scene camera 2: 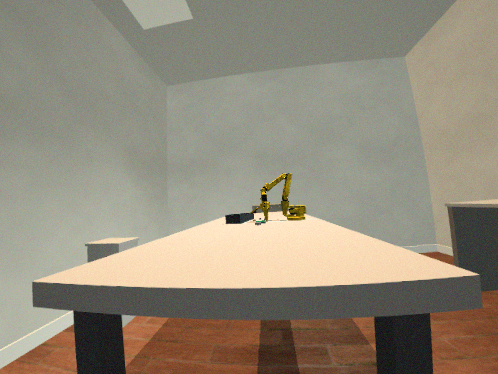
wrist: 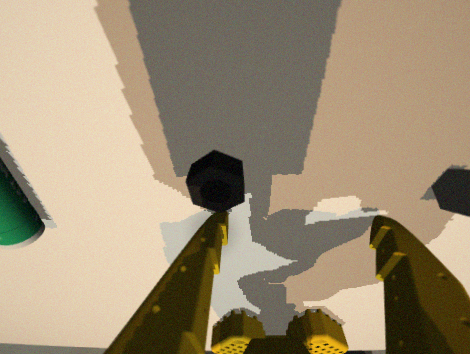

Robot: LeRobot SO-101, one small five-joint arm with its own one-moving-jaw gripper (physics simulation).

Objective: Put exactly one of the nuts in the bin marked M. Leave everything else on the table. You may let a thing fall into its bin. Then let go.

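Observation:
A black hexagonal nut lies on the table in the wrist view, just past the tip of the left-hand jaw and left of the middle of the gap. My gripper is open, with a wide gap between its jaws, and nothing is held. In the scene view it points down, low over the table. A black bin stands to the left of the gripper there. Its letter cannot be read.
A green battery lies at the left of the wrist view. A dark hexagonal head, perhaps a bolt's, shows at the right edge. Small things lie between bin and gripper in the scene view.

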